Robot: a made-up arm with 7 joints.
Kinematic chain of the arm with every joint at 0, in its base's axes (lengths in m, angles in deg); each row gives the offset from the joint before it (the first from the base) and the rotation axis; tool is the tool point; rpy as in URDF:
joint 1: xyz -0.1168 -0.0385 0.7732 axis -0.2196 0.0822 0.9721
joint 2: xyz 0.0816 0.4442 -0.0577 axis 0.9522 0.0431 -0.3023
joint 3: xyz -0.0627 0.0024 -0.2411 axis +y
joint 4: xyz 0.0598 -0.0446 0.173 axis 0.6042 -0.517 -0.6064
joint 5: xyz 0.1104 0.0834 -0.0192 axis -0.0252 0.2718 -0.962
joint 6: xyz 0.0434 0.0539 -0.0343 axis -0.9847 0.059 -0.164
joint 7: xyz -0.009 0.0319 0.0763 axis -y
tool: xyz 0.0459 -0.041 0.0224 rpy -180 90 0
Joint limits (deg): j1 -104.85..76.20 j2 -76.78..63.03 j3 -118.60..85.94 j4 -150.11..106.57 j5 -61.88..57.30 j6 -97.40..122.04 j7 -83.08..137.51
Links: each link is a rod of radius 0.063 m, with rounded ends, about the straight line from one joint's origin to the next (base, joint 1, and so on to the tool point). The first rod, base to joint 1, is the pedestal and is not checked.
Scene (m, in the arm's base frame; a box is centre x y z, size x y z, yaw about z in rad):
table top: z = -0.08
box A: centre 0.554 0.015 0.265 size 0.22 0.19 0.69 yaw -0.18
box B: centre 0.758 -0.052 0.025 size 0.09 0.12 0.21 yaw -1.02
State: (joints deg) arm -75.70 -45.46 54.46 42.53 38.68 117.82 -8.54
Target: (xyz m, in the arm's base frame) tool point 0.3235 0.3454 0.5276
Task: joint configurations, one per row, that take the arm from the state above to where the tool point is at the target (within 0.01 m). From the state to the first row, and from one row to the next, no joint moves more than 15 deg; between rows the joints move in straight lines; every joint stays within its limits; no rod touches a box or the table.
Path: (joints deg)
1: -70.43 -48.34 53.64 30.65 40.03 118.58 -7.21
2: -65.16 -51.23 52.81 18.77 41.38 119.33 -5.88
3: -59.89 -54.11 51.99 6.88 42.73 120.09 -4.54
4: -54.62 -57.00 51.17 -5.00 44.08 120.84 -3.21
5: -40.05 -52.82 38.65 -3.77 42.55 121.24 -0.83
6: -25.49 -48.63 26.14 -2.53 41.01 121.64 1.55
7: -10.92 -44.45 13.63 -1.30 39.48 122.04 3.93
8: -7.59 -43.16 17.01 9.42 37.50 120.76 -1.93
9: -4.26 -41.87 20.39 20.14 35.52 119.48 -7.79
10: -0.92 -40.58 23.77 30.86 33.54 118.20 -13.64

